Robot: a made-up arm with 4 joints.
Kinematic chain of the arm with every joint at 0, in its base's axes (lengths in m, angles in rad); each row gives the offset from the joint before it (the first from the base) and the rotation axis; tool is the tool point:
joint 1: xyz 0 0 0.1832 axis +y
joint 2: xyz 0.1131 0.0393 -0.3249 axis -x
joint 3: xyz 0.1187 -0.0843 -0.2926 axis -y
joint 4: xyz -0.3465 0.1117 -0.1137 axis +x
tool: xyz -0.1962 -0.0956 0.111
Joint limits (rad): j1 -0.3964..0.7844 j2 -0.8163..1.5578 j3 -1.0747..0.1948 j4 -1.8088..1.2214
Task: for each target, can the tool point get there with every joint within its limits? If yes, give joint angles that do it. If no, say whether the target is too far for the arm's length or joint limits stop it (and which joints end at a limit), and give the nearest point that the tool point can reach.
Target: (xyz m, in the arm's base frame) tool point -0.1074 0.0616 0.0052
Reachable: yes | joints -0.0790 0.8297 -0.9412 0.3427
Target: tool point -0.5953 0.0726 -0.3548
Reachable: yes | joints 0.4387 -0.3693 0.0049 0.7918
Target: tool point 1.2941 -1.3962 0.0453
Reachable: no: too far | nearest point -0.0770 -0.5192 -0.3286 | short by 1.670 m
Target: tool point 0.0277 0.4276 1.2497
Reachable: no: joint limits stop it (at a limit: joint 1, joint 2, joint 4) | nearest point -0.2650 0.1146 0.1947 | short by 1.139 m
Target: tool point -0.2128 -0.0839 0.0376
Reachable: yes | joints 0.5964 -0.6332 -0.9056 -0.1618
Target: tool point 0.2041 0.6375 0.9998
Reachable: no: joint limits stop it (at a limit: joint 1, joint 3, joint 4) | nearest point -0.1387 0.1516 0.1403 | short by 1.045 m
